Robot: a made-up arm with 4 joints.
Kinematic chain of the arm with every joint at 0, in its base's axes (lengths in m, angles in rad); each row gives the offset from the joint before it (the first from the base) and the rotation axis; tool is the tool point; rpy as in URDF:
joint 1: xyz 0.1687 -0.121 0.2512 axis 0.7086 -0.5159 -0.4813
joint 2: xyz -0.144 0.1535 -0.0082 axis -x
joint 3: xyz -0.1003 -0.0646 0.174 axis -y
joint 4: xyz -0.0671 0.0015 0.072 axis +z
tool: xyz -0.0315 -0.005 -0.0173 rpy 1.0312 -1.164 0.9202
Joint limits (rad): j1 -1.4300..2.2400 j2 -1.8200..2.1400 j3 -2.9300..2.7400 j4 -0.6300..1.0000
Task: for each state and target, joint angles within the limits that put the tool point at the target. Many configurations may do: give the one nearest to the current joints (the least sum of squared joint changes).
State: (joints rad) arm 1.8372 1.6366 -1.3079 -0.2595
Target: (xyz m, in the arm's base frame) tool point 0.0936 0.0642 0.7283
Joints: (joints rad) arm 2.2400 2.0136 -0.8840 -0.1573
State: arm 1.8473 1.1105 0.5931 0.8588
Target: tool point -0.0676 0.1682 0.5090
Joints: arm 1.8914 1.2952 0.8150 0.8313
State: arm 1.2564 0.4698 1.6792 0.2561
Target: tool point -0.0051 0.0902 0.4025
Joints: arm 1.7397 1.0551 2.0643 0.1858
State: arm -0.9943 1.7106 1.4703 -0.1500
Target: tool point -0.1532 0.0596 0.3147
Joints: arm -0.4384 1.6015 1.6400 -0.0103
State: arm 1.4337 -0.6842 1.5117 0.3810
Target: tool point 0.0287 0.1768 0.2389
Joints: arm 1.7347 -0.8345 1.2205 0.3319
